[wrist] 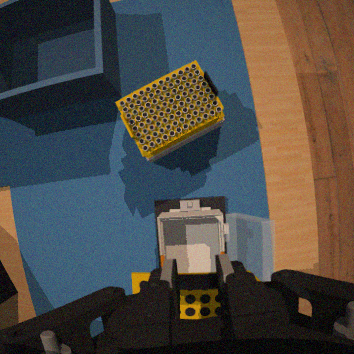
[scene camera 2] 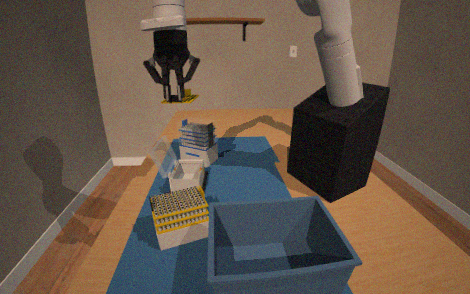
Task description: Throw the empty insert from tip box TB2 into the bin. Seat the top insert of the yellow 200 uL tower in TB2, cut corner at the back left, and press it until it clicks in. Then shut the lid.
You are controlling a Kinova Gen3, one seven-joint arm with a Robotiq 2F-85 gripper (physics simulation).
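My gripper [scene camera 2: 174, 98] [wrist: 196, 272] is shut on the empty yellow insert [scene camera 2: 190, 98] [wrist: 140, 281] and holds it high above the table, roughly level. Tip box TB2 [scene camera 2: 186, 185] [wrist: 190, 214] stands below, white and empty inside; its near part in the wrist view is hidden behind the fingers. Its clear lid [scene camera 2: 163, 158] [wrist: 252, 246] stands open to the side. The yellow 200 uL tower [scene camera 2: 179, 202] [wrist: 172, 110] stands apart from TB2, turned at an angle, its top insert full of tips. The blue-grey bin [scene camera 2: 285, 271] [wrist: 99, 40] is beside the tower.
A blue-and-white stack of inserts [scene camera 2: 197, 137] stands behind TB2 in the scene view. The arm's black pedestal [scene camera 2: 340, 145] is at the right. A wooden shelf [scene camera 2: 225, 21] is on the back wall. The blue mat [scene camera 2: 240, 182] [wrist: 65, 215] lies under the boxes.
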